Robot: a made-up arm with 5 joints. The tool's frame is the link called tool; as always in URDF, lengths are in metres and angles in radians. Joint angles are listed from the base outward. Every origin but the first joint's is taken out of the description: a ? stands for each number. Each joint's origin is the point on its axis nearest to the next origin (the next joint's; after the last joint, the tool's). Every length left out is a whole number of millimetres.
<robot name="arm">
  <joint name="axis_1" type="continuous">
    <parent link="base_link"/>
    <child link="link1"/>
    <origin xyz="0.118 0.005 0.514" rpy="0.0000 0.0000 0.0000"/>
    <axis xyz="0 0 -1"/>
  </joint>
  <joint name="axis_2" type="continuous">
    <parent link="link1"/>
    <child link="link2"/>
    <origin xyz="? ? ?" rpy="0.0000 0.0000 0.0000"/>
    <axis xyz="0 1 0"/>
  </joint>
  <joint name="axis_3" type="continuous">
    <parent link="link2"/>
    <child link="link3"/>
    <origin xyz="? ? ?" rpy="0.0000 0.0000 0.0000"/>
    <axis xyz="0 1 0"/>
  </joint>
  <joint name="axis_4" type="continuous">
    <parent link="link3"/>
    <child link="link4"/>
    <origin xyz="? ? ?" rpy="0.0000 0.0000 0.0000"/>
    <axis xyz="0 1 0"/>
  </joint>
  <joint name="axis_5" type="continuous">
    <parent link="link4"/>
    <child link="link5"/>
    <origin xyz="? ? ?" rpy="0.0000 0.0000 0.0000"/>
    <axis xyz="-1 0 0"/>
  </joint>
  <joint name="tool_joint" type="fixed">
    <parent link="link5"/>
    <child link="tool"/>
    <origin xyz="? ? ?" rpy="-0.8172 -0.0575 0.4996"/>
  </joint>
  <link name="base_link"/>
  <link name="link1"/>
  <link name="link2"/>
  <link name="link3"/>
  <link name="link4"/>
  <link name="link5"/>
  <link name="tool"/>
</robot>
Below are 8 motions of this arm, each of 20 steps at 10 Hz.
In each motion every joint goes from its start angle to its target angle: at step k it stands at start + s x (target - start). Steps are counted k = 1, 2, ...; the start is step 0. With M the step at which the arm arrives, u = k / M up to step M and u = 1 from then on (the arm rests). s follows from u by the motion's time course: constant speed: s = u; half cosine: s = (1 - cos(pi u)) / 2; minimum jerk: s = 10 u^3 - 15 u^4 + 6 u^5.
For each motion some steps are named. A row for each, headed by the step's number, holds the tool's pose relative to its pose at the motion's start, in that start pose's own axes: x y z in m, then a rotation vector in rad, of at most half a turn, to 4 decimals.
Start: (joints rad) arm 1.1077 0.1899 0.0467 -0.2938 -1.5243
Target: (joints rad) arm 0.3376 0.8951 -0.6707 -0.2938 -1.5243
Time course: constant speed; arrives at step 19
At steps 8, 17, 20:
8: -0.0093 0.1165 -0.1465 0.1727 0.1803 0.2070
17: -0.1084 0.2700 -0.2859 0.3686 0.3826 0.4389
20: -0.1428 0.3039 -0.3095 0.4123 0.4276 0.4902

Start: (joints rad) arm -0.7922 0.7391 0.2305 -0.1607 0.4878
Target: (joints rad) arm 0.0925 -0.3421 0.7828 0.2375 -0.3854
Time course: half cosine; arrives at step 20
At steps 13, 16, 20:
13: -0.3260 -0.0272 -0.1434 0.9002 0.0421 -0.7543
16: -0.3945 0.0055 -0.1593 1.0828 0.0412 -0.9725
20: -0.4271 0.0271 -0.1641 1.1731 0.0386 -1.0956

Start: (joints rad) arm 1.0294 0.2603 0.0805 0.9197 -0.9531
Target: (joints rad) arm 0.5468 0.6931 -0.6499 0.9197 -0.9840
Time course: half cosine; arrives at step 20
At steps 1, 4, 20:
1: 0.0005 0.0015 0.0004 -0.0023 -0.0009 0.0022
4: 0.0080 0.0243 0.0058 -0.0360 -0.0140 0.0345
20: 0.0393 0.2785 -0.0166 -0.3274 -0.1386 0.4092

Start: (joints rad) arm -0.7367 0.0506 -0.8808 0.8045 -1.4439
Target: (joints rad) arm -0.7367 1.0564 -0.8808 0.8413 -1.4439
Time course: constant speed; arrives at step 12
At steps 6, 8, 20:
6: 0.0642 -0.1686 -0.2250 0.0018 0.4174 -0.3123
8: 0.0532 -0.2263 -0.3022 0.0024 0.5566 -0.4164
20: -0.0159 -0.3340 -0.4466 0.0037 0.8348 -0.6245

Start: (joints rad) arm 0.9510 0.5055 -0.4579 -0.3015 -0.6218
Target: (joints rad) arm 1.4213 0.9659 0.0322 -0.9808 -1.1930
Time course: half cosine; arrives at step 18
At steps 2, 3, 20:
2: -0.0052 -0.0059 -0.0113 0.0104 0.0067 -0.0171
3: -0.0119 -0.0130 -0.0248 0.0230 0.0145 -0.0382
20: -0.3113 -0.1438 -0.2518 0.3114 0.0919 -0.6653

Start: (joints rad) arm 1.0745 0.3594 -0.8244 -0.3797 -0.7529
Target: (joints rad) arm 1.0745 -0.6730 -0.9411 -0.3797 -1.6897
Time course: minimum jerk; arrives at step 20
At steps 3, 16, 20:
3: 0.0056 -0.0021 0.0166 0.0125 -0.0364 -0.0088
16: -0.0972 0.0192 0.5813 0.5579 -1.2404 0.1495
20: -0.1212 0.0260 0.6092 0.5956 -1.3063 0.1918

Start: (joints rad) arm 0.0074 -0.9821 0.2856 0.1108 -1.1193
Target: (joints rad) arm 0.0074 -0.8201 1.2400 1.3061 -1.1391
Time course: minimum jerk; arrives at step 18
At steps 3, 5, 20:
3: -0.0023 -0.0067 -0.0190 0.0135 0.0758 -0.0285
5: -0.0148 -0.0240 -0.0713 0.0511 0.2880 -0.1086
20: -0.3629 -0.0455 -0.2870 0.3613 2.1319 -0.8178

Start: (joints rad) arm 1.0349 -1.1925 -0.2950 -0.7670 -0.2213
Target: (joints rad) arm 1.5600 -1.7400 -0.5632 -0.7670 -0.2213
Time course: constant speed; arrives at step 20
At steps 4, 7, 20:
4: 0.0262 -0.0186 0.0696 -0.1287 -0.1445 0.0132
7: 0.0408 -0.0233 0.1273 -0.2169 -0.2594 0.0270
20: 0.0286 0.0364 0.3969 -0.5025 -0.8120 0.1167

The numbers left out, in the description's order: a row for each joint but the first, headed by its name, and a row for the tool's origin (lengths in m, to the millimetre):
axis_2: 0.078 0.033 0.000
axis_3: 0.040 0.000 0.220
axis_4: 0.260 0.000 0.037
axis_5: 0.109 0.000 0.026
tool: 0.000 0.025 0.000

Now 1 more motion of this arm.
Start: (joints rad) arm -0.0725 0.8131 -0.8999 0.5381 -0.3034
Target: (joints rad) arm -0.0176 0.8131 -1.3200 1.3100 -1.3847
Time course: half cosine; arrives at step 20
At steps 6, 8, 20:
6: -0.0118 -0.0114 0.0130 0.2275 0.0004 -0.0750
8: -0.0210 -0.0187 0.0209 0.3788 0.0034 -0.1340
20: -0.0777 -0.0438 0.0466 1.0487 0.0346 -0.5024

